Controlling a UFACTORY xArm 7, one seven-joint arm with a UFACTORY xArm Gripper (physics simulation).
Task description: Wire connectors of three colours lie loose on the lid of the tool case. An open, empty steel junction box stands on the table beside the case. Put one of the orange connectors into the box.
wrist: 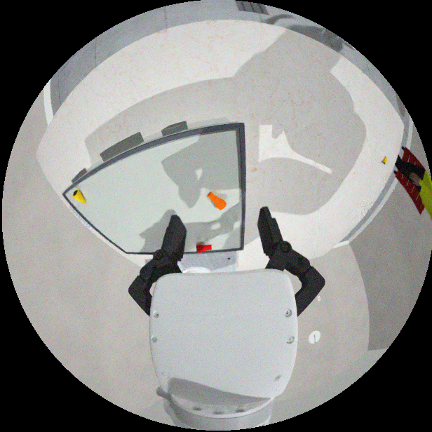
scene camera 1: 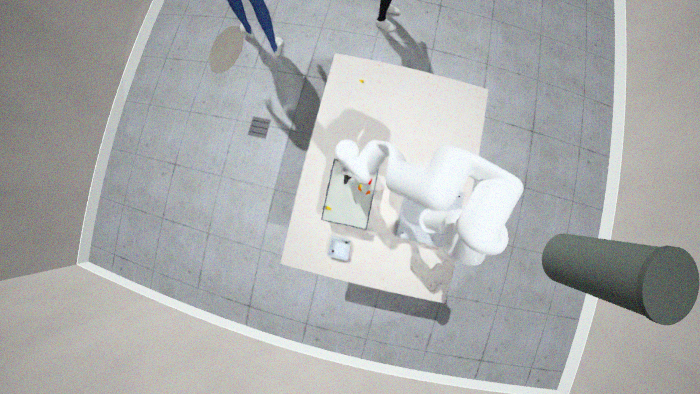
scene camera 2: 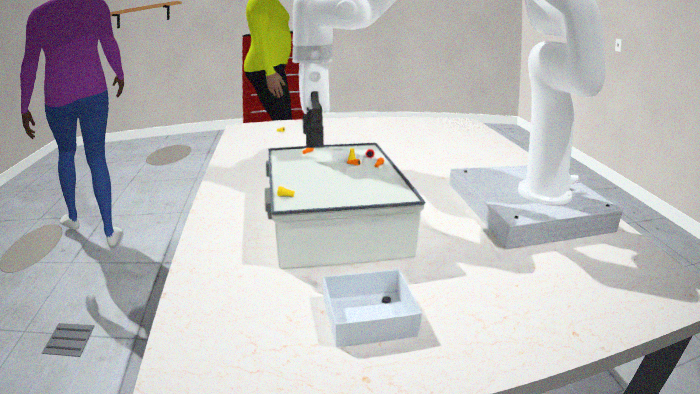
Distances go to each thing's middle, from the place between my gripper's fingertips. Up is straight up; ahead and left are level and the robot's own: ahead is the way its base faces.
Right now the tool case (scene camera 2: 341, 213) is 120 mm to the left of my hand, 70 mm below it and 10 mm behind it. The rest, counted from my hand: steel junction box (scene camera 2: 362, 308): 400 mm to the left, 100 mm below, 20 mm ahead.
